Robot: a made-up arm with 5 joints.
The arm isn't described. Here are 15 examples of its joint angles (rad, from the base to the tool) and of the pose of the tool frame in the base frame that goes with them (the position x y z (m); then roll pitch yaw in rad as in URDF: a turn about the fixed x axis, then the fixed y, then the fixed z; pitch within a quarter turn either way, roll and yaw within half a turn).
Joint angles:
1: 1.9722 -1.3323 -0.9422 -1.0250 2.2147
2: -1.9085 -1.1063 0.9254 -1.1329 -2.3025
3: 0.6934 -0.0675 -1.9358 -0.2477 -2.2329
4: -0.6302 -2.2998 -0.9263 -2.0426 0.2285
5: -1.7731 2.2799 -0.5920 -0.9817 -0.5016
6: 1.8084 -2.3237 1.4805 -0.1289 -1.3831
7: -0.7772 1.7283 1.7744 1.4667 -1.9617
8: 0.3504 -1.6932 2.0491 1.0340 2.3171
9: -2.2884 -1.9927 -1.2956 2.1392 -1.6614
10: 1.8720 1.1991 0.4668 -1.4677 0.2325
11: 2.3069 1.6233 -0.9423 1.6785 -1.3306
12: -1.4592 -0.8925 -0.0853 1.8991 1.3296
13: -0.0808 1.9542 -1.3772 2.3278 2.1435
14: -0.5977 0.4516 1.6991 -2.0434 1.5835
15: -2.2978 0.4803 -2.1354 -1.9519 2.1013
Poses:
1: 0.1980 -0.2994 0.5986 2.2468 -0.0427 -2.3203
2: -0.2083 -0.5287 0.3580 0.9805 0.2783 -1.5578
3: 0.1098 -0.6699 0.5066 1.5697 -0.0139 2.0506
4: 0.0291 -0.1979 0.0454 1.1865 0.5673 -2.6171
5: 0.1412 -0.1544 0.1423 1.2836 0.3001 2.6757
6: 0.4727 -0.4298 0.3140 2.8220 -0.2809 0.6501
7: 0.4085 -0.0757 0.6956 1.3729 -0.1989 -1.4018
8: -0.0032 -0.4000 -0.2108 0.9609 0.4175 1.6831
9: -0.1008 -0.3295 -0.2994 -2.0902 -0.1953 1.5707
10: -0.1668 -0.5192 0.3181 2.1655 0.0322 1.9973
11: -0.1805 -0.2859 0.5196 1.1218 0.1406 -1.6320
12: -0.1569 -0.6781 -0.1194 1.6343 -0.2534 2.3032
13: 0.3650 -0.1363 0.1574 1.2317 -1.1305 -1.7104
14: 0.1351 -0.9451 0.2461 2.1754 -0.4854 1.1165
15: -0.1693 -0.3702 0.0469 0.1688 0.9146 0.2488
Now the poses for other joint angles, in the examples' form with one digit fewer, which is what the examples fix.
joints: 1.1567 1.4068 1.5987 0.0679 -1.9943
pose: -0.383 -0.036 0.200 -2.816 -0.375 -2.892
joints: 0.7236 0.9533 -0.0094 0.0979 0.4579
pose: 0.049 -0.418 0.259 -1.352 -0.657 -0.094
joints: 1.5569 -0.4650 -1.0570 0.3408 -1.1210
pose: -0.248 -0.675 0.241 -0.248 -0.483 1.642
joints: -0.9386 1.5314 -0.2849 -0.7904 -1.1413
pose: 0.196 -0.186 0.333 0.680 0.701 1.221
